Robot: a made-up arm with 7 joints.
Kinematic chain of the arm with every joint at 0, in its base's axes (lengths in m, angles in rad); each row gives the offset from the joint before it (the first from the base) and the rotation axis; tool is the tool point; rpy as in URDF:
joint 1: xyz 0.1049 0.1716 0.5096 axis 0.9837 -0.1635 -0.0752
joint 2: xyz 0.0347 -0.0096 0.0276 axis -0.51 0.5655 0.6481
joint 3: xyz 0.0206 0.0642 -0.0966 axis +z
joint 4: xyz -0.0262 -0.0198 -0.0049 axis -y
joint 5: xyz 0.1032 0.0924 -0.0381 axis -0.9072 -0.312 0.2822
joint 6: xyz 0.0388 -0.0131 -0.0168 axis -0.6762 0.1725 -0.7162
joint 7: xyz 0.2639 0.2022 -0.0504 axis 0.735 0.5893 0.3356
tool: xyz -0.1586 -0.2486 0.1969 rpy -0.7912 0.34 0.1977
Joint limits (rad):
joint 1: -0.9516..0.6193
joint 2: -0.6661..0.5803
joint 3: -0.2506..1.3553
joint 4: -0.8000..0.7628
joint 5: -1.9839..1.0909
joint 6: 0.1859..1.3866
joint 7: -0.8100..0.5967
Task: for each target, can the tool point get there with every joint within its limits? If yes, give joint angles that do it. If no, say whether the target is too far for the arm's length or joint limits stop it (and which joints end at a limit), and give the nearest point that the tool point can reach.
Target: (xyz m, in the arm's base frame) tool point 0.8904 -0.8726 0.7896
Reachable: no: too far | nearest point 0.4077 -0.0538 0.6251 | short by 0.965 m
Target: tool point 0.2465 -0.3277 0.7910
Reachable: no: joint limits stop it (at a limit: joint 1, joint 2, joint 3, joint 6, joint 7) | nearest point 0.2370 -0.0841 0.6956 | short by 0.262 m
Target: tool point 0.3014 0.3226 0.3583
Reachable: yes | joints 0.1735 0.2637 0.4992 -0.2797 -1.2960 0.4164 -0.3914
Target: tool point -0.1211 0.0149 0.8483
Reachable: no: joint limits stop it (at a limit: joint 1, joint 2, joint 3, joint 4, joint 5, joint 7) | nearest point 0.0001 0.1021 0.7779 | short by 0.165 m
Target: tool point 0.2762 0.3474 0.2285
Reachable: yes | joints -0.2791 0.2894 0.9265 -0.5661 0.1891 0.5595 0.4530
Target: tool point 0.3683 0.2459 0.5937
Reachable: yes | joints -0.1083 -0.4150 0.6969 0.5445 -1.0478 0.4721 -0.1090
